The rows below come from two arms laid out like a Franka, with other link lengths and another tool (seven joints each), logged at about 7 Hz.
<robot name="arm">
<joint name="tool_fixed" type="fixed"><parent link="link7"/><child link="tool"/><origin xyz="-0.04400 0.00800 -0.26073" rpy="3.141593 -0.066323 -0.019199"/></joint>
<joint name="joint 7" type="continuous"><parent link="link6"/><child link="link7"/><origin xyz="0.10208 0.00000 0.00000"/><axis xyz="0 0 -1"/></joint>
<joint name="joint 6" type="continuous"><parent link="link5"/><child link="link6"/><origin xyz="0.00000 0.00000 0.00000"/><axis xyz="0 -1 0"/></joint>
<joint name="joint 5" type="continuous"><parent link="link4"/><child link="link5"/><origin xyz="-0.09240 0.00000 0.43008"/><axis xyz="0 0 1"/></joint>
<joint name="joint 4" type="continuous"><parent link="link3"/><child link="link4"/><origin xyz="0.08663 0.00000 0.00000"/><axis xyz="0 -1 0"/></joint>
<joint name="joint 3" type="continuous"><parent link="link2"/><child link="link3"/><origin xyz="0.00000 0.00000 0.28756"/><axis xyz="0 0 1"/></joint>
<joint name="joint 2" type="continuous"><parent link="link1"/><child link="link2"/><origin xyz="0.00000 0.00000 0.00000"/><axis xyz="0 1 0"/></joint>
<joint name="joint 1" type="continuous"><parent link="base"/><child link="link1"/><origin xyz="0.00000 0.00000 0.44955"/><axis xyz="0 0 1"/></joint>
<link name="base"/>
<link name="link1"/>
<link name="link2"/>
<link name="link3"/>
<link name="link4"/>
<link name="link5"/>
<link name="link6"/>
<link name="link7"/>
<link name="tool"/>
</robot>
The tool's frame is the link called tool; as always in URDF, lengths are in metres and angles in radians. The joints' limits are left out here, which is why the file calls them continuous.
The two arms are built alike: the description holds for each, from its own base.
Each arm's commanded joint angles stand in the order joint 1, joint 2, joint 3, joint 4, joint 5, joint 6, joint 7.
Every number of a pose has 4 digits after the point.
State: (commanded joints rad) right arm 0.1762 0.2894 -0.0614 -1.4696 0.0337 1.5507 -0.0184; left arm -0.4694 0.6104 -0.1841 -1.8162 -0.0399 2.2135 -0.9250
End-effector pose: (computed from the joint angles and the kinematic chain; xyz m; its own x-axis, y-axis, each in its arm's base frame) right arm 0.6017 0.0870 0.4441 0.9838 0.1111 -0.1410 0.1100 -0.9938 -0.0154; left arm 0.4489 -0.4103 0.1133 0.9406 0.2966 -0.1651 0.2869 -0.9546 -0.0807
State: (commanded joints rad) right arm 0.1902 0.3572 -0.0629 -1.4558 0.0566 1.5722 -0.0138; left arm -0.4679 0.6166 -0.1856 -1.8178 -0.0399 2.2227 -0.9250
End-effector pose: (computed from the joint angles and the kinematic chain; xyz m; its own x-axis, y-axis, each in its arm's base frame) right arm 0.6077 0.1016 0.4089 0.9780 0.1160 -0.1731 0.1122 -0.9932 -0.0317; left arm 0.4483 -0.4104 0.1094 0.9403 0.2975 -0.1654 0.2881 -0.9544 -0.0786
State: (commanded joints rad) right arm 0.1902 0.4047 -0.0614 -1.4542 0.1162 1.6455 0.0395; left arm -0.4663 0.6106 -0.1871 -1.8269 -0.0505 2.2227 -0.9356
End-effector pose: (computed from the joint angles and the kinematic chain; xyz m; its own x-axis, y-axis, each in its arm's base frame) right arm 0.6235 0.1219 0.3812 0.9870 0.0540 -0.1511 0.0431 -0.9963 -0.0746; left arm 0.4454 -0.4110 0.1101 0.9337 0.3139 -0.1723 0.3044 -0.9492 -0.0800
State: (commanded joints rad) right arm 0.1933 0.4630 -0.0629 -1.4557 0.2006 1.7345 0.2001; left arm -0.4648 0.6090 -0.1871 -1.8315 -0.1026 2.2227 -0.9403
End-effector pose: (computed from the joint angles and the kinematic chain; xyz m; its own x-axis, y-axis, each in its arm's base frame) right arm 0.6417 0.1518 0.3475 0.9802 -0.1290 -0.1501 -0.1470 -0.9823 -0.1158; left arm 0.4410 -0.4172 0.1117 0.9140 0.3512 -0.2032 0.3447 -0.9363 -0.0675
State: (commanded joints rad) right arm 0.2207 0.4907 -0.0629 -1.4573 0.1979 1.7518 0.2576; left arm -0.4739 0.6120 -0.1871 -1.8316 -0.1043 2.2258 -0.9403
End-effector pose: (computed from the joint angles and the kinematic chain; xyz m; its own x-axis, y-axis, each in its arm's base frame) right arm 0.6392 0.1707 0.3287 0.9728 -0.1614 -0.1661 -0.1786 -0.9794 -0.0942; left arm 0.4368 -0.4214 0.1101 0.9163 0.3443 -0.2044 0.3378 -0.9388 -0.0669
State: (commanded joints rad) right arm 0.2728 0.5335 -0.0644 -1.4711 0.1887 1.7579 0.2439; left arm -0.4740 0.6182 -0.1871 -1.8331 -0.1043 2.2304 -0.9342
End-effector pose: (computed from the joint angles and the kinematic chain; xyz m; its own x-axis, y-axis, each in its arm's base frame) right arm 0.6211 0.1975 0.2940 0.9729 -0.1003 -0.2083 -0.1170 -0.9907 -0.0696; left arm 0.4352 -0.4204 0.1060 0.9176 0.3394 -0.2069 0.3327 -0.9406 -0.0674
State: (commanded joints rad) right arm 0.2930 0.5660 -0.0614 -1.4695 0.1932 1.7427 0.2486; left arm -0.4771 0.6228 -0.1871 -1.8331 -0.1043 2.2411 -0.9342
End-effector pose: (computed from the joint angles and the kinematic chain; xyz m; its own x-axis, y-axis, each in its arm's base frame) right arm 0.6077 0.2110 0.2741 0.9639 -0.0839 -0.2525 -0.1016 -0.9931 -0.0578; left arm 0.4350 -0.4225 0.1034 0.9190 0.3375 -0.2036 0.3318 -0.9413 -0.0626
